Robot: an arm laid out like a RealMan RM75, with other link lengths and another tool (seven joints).
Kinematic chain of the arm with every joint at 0, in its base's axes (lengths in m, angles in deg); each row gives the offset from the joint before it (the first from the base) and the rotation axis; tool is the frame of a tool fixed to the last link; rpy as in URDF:
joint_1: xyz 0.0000 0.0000 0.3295 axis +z
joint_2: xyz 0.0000 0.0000 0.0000 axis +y
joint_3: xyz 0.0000 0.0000 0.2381 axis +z
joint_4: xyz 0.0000 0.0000 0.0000 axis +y
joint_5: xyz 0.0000 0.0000 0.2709 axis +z
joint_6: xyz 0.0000 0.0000 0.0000 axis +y
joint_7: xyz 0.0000 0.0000 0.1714 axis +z
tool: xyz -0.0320 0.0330 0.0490 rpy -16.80 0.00 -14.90
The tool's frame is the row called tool.
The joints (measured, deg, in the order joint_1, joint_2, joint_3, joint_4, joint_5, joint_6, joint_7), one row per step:
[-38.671, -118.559, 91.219, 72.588, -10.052, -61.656, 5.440]
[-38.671, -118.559, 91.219, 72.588, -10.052, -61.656, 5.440]
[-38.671, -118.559, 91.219, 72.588, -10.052, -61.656, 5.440]
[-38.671, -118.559, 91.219, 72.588, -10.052, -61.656, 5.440]
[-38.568, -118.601, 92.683, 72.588, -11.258, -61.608, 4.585]
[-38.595, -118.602, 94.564, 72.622, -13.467, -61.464, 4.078]
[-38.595, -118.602, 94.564, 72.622, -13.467, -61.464, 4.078]
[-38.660, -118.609, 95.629, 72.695, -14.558, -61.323, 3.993]
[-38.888, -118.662, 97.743, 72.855, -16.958, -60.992, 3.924]
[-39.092, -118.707, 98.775, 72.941, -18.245, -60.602, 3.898]
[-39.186, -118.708, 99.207, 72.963, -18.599, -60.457, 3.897]
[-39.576, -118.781, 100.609, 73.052, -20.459, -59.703, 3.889]
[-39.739, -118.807, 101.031, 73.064, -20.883, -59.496, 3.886]
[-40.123, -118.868, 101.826, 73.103, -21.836, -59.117, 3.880]
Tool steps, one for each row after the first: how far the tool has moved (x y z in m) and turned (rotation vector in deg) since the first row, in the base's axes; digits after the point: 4 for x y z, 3 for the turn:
[0.0000, 0.0000, 0.0000, 0.000, 0.000, 0.000]
[0.0000, 0.0000, 0.0000, 0.000, 0.000, 0.000]
[0.0000, 0.0000, 0.0000, 0.000, 0.000, 0.000]
[0.0040, -0.0056, -0.0097, -1.079, -0.869, 0.095]
[0.0116, -0.0134, -0.0229, -2.960, -2.182, -0.214]
[0.0116, -0.0134, -0.0229, -2.960, -2.182, -0.214]
[0.0162, -0.0176, -0.0298, -4.027, -2.693, -0.658]
[0.0266, -0.0266, -0.0439, -6.313, -3.891, -1.645]
[0.0332, -0.0307, -0.0510, -7.392, -4.675, -2.345]
[0.0354, -0.0321, -0.0535, -7.774, -4.806, -2.662]
[0.0458, -0.0377, -0.0634, -9.223, -6.036, -3.802]
[0.0488, -0.0392, -0.0661, -9.622, -6.272, -4.186]
[0.0555, -0.0423, -0.0715, -10.457, -6.853, -4.942]

